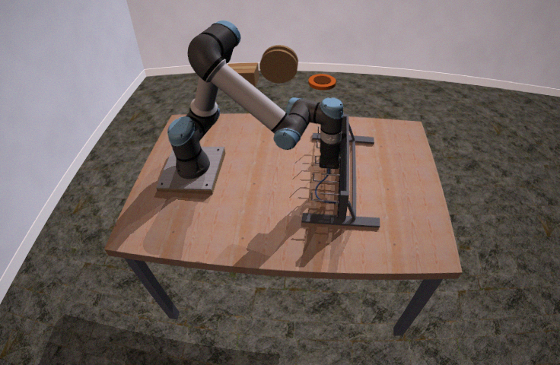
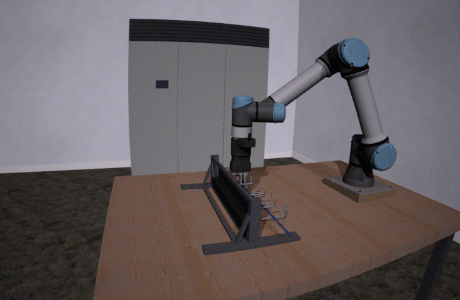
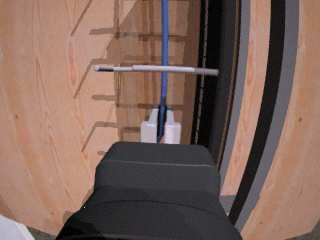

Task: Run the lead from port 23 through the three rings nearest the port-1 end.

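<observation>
The dark rack lies 7 cm ahead of my hand, 4 cm to the left of it and 1 cm below it.
</observation>
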